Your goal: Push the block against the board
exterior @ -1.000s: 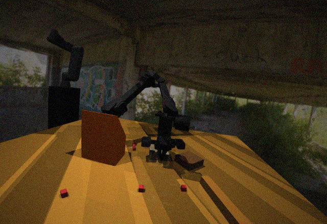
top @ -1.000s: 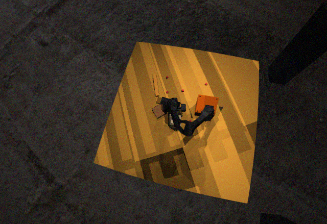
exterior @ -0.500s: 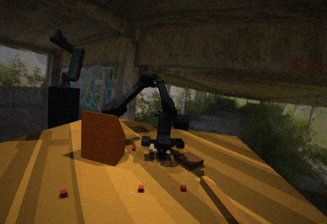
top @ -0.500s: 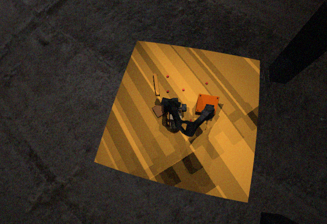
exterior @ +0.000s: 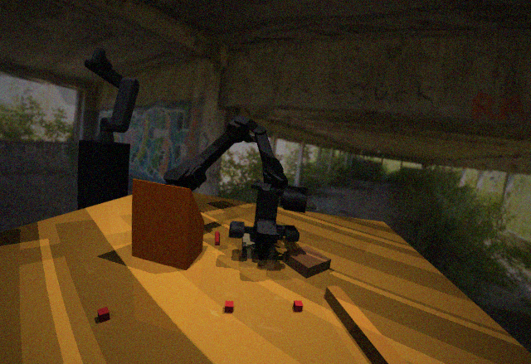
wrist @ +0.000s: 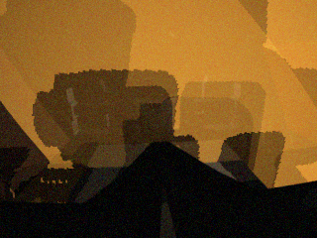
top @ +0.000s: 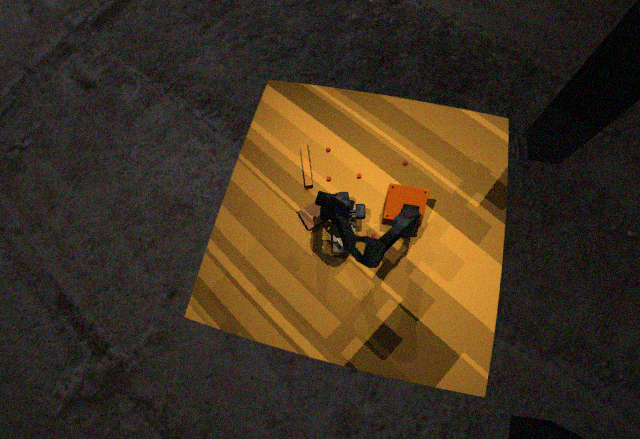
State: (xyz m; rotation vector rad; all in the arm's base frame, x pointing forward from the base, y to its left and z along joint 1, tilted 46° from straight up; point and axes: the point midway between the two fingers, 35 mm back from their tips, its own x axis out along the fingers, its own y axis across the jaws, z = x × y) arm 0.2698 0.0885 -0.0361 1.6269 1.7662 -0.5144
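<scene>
Now: gripper tip 15 cm past the red peg and 9 cm to the right of it. Round my gripper tip: flat brown square block (13 cm ahead, 2 cm to the left, 1 cm above).
</scene>
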